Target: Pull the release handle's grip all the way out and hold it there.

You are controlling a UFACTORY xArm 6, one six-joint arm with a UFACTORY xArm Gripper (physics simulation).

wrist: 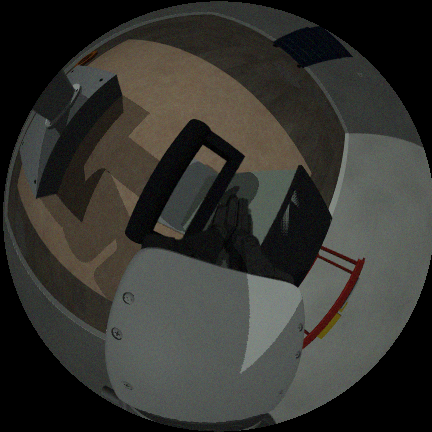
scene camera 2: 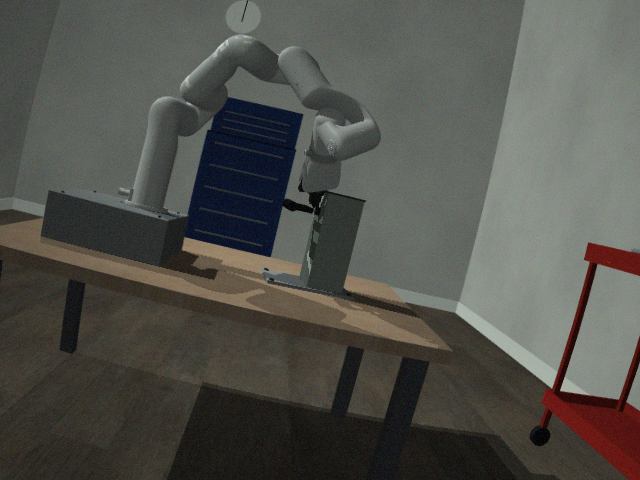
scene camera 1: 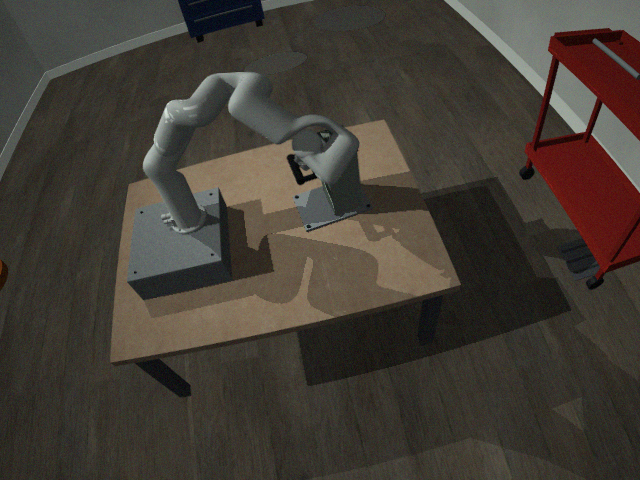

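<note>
The release handle [scene camera 1: 294, 168] [scene camera 2: 295, 205] [wrist: 167, 182] is a black rectangular loop on the pale green housing [scene camera 1: 345, 188] [scene camera 2: 337, 242] [wrist: 272, 192]. Its thick grip bar stands out from the housing, towards the robot base. My gripper [scene camera 2: 316, 202] [wrist: 232, 207] is shut and points down, with nothing between its fingers. In the wrist view its fingertips are beside the loop's inner bar, on the housing side, away from the thick grip bar. Whether they touch the bar or the housing I cannot tell. In scene camera 1 the arm hides the fingertips.
The housing stands on a grey bolted plate [scene camera 1: 310, 209] [scene camera 2: 284, 279] on the wooden table [scene camera 1: 222, 320] [scene camera 2: 206, 304]. The arm's grey base block [scene camera 1: 175, 248] [scene camera 2: 103, 222] [wrist: 95, 120] is at the table's left. A red cart [scene camera 1: 584, 180] and a blue cabinet [scene camera 2: 242, 191] stand beyond the table.
</note>
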